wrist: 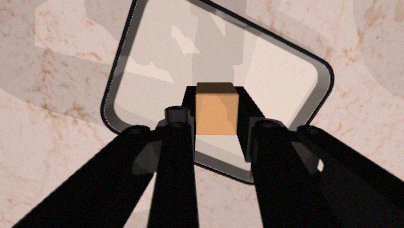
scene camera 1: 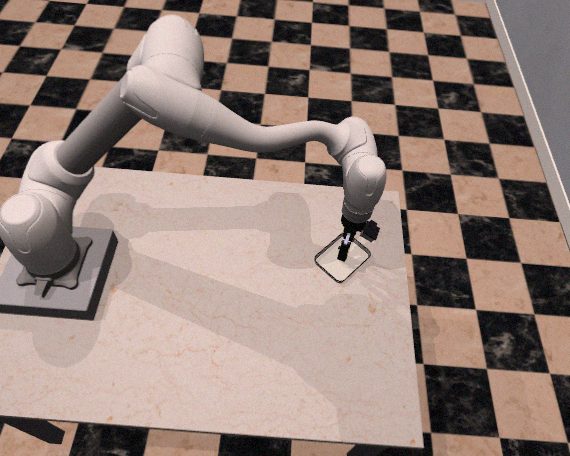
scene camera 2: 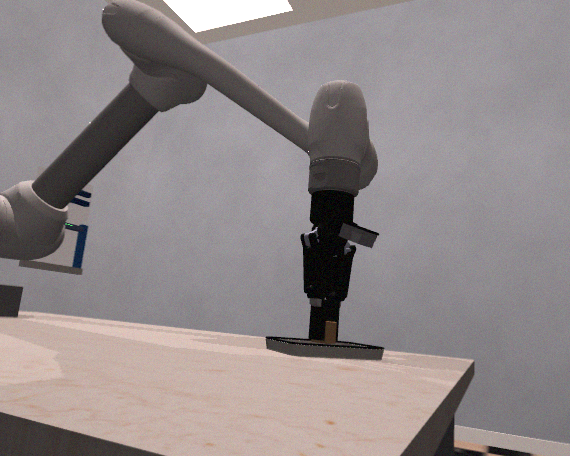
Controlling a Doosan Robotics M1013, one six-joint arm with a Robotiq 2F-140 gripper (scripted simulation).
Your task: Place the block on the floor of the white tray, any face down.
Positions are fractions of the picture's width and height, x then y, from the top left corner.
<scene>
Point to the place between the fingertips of my gripper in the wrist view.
At 0.53, 0.45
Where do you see a block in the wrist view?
At 0.54, 0.45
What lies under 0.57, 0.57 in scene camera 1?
A white tray.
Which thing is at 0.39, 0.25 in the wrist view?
A white tray.
</scene>
